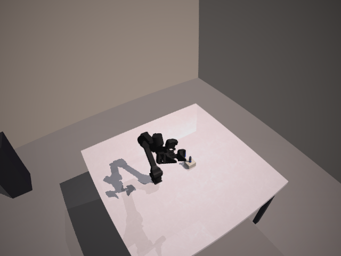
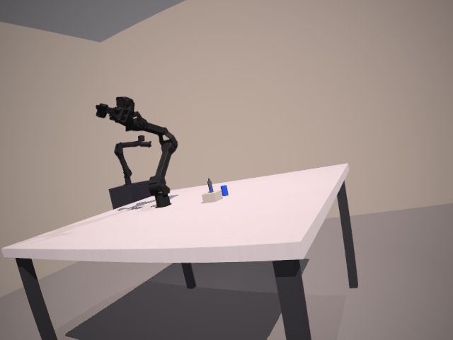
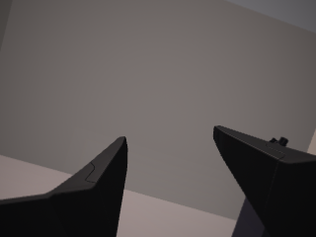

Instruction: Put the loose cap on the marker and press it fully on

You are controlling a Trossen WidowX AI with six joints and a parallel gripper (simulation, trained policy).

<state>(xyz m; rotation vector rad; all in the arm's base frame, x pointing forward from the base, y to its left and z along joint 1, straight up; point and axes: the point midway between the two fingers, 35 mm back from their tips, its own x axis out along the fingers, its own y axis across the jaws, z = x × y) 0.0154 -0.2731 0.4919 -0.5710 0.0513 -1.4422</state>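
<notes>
Right now the blue cap is 29 cm ahead of my gripper tip, 40 cm to the left of it and 48 cm below it. From my gripper tip the other things lie so: holder block: 28 cm ahead, 29 cm to the left, 48 cm below.
</notes>
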